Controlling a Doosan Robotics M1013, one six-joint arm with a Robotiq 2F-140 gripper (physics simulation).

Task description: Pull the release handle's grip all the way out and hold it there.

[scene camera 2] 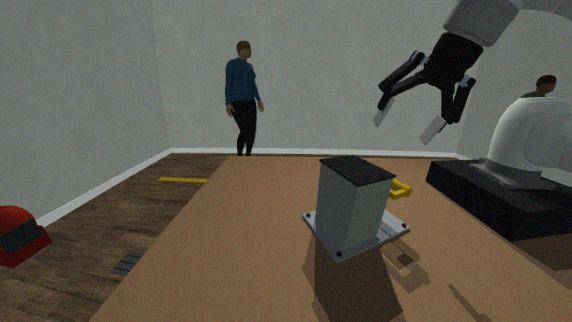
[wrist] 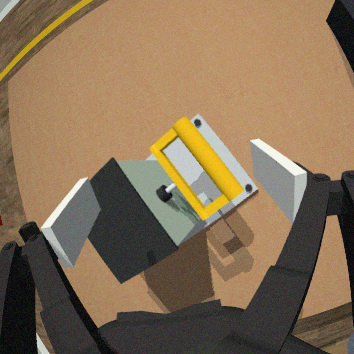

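Observation:
The release handle's yellow grip [scene camera 2: 407,190] [wrist: 207,157] is a rectangular loop with a thick round outer bar. A short pale rod [wrist: 171,188] with a black collar [wrist: 163,193] joins it to the pale green-grey housing [scene camera 2: 350,212] [wrist: 135,177], which has a dark top. The housing stands on a bolted grey base plate [scene camera 2: 392,229] [wrist: 220,150]. In the scene view the housing hides part of the grip. My gripper [scene camera 2: 404,129] [wrist: 170,176] is wide open and empty, high above the handle; in the wrist view the grip appears between its pads.
The unit stands on a brown table [scene camera 2: 240,225] [wrist: 100,90]. The white robot base [scene camera 2: 525,135] on its black mount [scene camera 2: 480,200] is at the right. A person in blue [scene camera 2: 241,85] stands behind the table. A red object [scene camera 2: 17,235] is at the left edge.

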